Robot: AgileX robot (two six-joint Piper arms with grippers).
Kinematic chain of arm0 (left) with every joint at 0, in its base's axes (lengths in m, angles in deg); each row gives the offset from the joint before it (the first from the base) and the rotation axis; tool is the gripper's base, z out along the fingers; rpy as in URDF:
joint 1: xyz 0 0 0.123 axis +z
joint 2: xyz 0 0 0 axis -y
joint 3: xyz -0.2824 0 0.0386 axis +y
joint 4: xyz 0.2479 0 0.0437 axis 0.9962 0 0.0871
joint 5: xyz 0 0 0 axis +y
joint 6: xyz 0.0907 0 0.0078 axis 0.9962 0 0.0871
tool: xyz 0 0 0 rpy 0 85 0
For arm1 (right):
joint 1: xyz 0 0 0.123 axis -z
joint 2: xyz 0 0 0 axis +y
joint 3: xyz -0.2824 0 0.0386 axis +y
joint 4: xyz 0.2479 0 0.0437 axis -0.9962 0 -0.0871
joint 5: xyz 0 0 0 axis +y
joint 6: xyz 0.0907 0 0.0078 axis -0.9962 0 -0.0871
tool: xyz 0 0 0 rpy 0 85 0
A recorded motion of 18 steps. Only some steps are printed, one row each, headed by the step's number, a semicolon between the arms.
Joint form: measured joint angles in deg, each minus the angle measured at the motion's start. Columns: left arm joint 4, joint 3, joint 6, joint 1, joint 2, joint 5; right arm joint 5, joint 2, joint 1, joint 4, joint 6, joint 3.
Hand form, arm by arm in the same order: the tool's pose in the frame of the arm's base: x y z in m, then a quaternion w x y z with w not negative. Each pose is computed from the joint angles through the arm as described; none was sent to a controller.
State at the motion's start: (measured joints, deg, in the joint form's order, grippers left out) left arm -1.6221 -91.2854 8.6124 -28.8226 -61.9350 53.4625; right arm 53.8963 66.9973 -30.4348 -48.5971 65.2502 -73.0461
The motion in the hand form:
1: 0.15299 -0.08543 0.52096 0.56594 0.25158 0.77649 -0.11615; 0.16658 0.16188 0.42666 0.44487 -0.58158 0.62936 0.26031
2: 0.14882 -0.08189 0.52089 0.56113 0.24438 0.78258 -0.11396; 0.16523 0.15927 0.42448 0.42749 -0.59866 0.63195 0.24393
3: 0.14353 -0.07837 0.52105 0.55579 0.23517 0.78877 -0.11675; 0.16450 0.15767 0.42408 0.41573 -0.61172 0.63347 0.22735
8: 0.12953 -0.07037 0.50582 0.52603 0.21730 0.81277 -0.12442; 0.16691 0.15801 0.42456 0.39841 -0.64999 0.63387 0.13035
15: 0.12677 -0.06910 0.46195 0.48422 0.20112 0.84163 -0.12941; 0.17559 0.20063 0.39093 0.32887 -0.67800 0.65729 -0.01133
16: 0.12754 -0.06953 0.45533 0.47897 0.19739 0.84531 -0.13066; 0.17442 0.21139 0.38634 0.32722 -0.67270 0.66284 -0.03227
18: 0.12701 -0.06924 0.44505 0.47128 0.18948 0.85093 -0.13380; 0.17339 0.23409 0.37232 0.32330 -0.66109 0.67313 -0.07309
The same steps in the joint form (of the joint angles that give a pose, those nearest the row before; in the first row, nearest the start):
1: 0.78 0.00 -1.53 0.00 0.86 1.17; 3.01 0.00 -0.23 3.27 -0.76 -0.42
2: 1.62 0.00 -2.75 0.00 1.53 2.56; 5.36 0.00 -0.23 6.26 -1.25 -0.92
3: 2.02 0.00 -4.21 0.00 2.32 4.00; 6.92 0.10 -0.52 9.10 -1.87 -1.66
8: 2.19 4.28 -7.46 0.00 5.85 7.02; 7.28 0.93 -4.65 23.90 -5.56 -4.49
15: 2.05 16.10 -10.57 0.00 10.20 4.82; 5.88 8.19 -19.69 53.06 -24.51 -5.10
16: 2.06 17.79 -11.17 0.00 10.59 4.16; 5.55 9.66 -22.79 58.24 -29.74 -5.32
18: 2.05 20.50 -12.36 0.00 11.52 3.24; 5.11 13.26 -28.10 67.80 -39.70 -5.34

